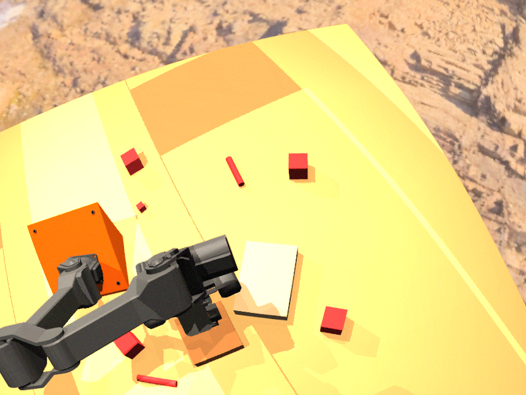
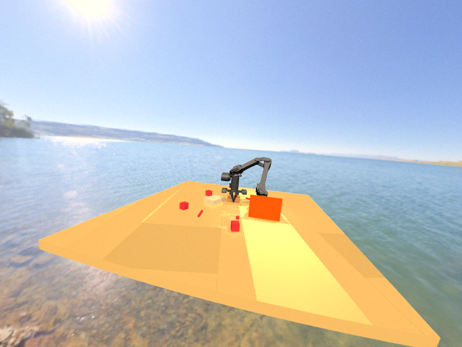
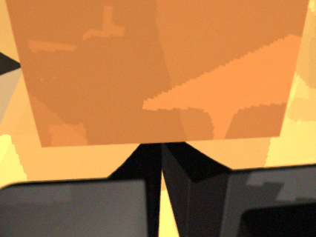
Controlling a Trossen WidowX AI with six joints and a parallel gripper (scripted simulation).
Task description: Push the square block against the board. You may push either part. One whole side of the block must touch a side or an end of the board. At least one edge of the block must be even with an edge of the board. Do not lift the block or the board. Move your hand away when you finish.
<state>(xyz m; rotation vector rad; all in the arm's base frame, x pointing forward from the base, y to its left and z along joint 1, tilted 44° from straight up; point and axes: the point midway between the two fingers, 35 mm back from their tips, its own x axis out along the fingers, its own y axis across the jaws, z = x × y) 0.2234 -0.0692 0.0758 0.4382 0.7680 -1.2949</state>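
My gripper tip is now 10 mm short of the square block, 60 mm to the left of it and 10 mm below it. From my gripper tip the other things lie so: board: 140 mm ahead, 30 mm to the left, 10 mm above.
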